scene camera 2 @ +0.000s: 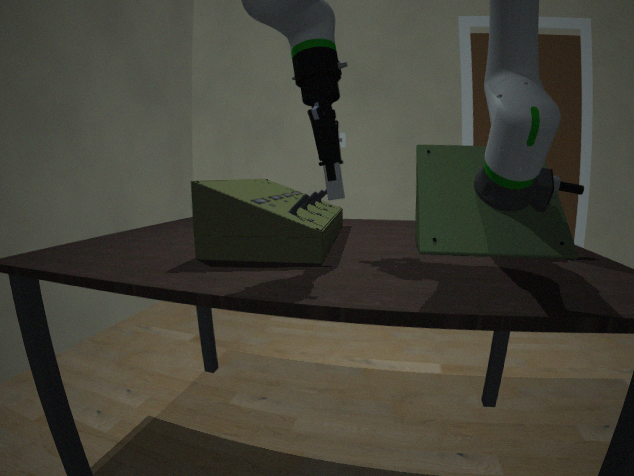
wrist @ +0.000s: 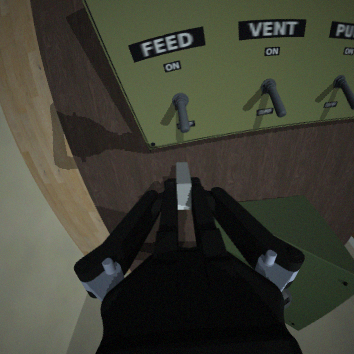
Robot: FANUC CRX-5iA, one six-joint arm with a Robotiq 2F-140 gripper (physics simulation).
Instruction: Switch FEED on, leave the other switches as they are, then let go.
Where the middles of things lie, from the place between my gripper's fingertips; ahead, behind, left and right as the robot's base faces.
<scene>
The olive switch box (scene camera 2: 242, 219) is 200 mm ahead of my hand, 150 mm to the right of it and 40 mm below it.
</scene>
